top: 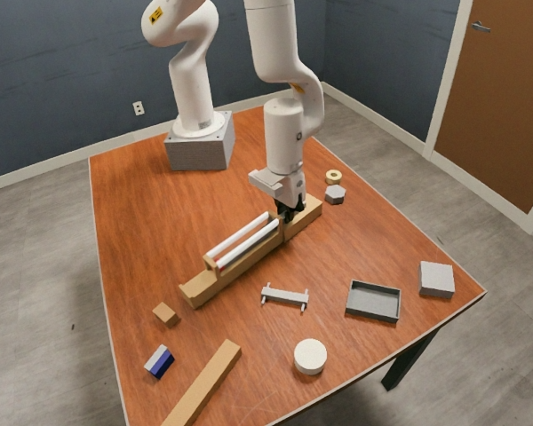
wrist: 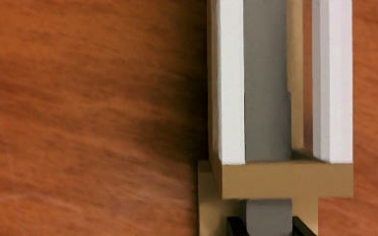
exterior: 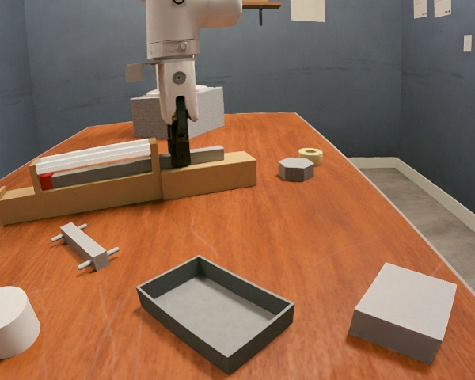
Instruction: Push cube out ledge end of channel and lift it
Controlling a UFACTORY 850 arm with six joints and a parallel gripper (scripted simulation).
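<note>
The red cube is 30 mm ahead of my hand, 240 mm to the right of it and 10 mm below it. From my hand the other things lie so: grey bar 10 mm below; then yellow ring 70 mm behind, 270 mm to the left, 60 mm below; then grey pegged block 170 mm ahead, 140 mm to the right, 60 mm below.
</note>
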